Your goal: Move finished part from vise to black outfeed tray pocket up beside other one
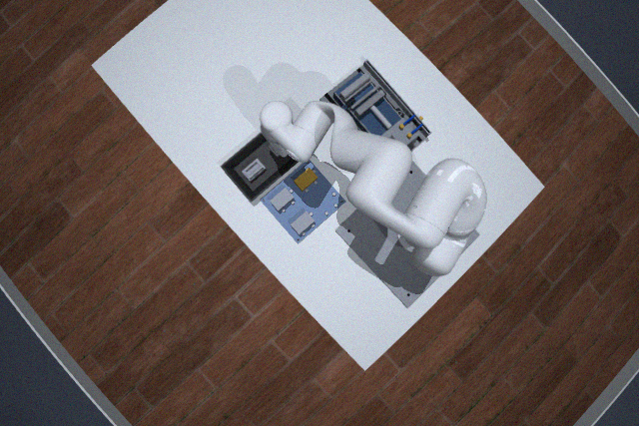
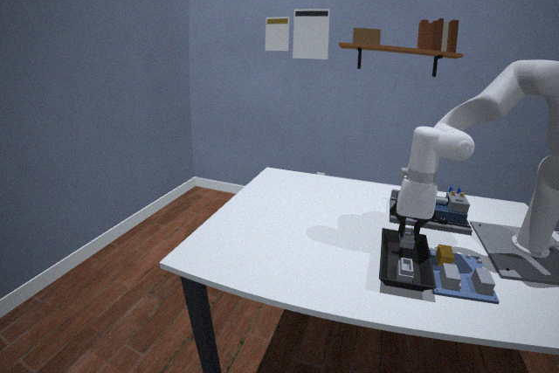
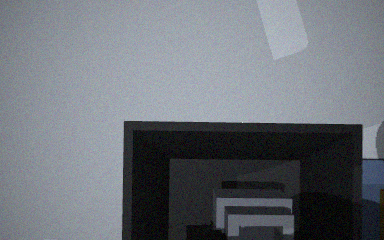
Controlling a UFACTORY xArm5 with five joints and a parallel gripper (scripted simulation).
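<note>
Now: hand 12 cm past the yellow block, 2 cm to the right of it and 6 cm above it. From my hand the other things lie so: blue fixture plate: 16 cm behind, 6 cm to the left, 9 cm below.
</note>
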